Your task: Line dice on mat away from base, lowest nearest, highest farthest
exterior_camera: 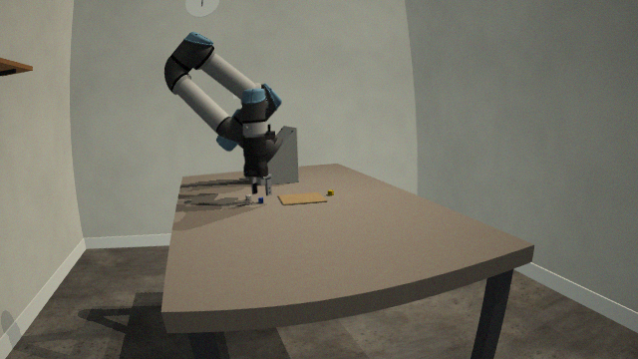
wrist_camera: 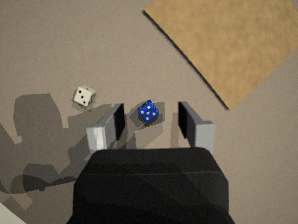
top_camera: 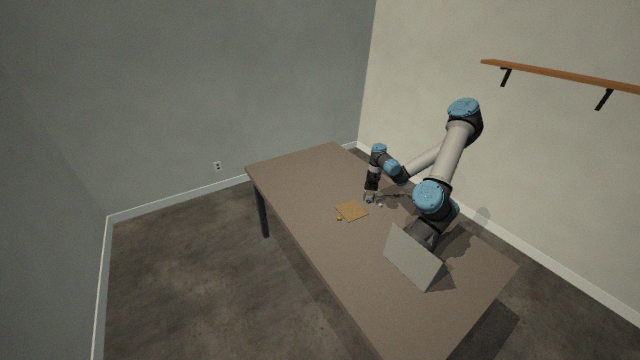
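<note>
My hand is 4 cm above the blue die. Also, from my hand: yellow die 1 cm behind, 24 cm to the left, 4 cm below; tan mat 13 cm to the left, 4 cm below; white die 6 cm behind, 4 cm to the right, 4 cm below.
</note>
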